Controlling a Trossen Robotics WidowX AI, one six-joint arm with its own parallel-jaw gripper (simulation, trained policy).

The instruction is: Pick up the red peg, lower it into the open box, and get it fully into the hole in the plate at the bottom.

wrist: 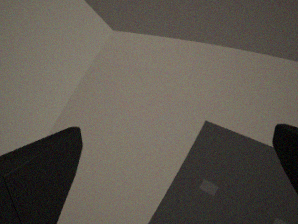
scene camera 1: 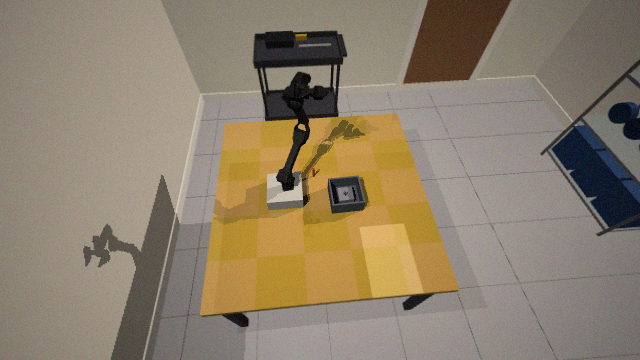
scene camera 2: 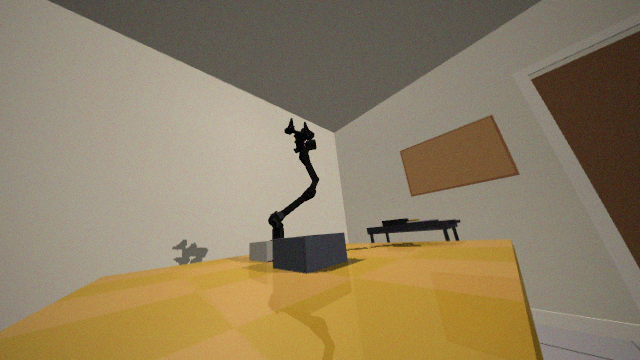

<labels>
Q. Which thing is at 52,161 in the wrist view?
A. My gripper.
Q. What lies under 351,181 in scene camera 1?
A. A grey box.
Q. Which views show the grey box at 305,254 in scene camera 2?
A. Scene camera 1 and scene camera 2 only.
</labels>
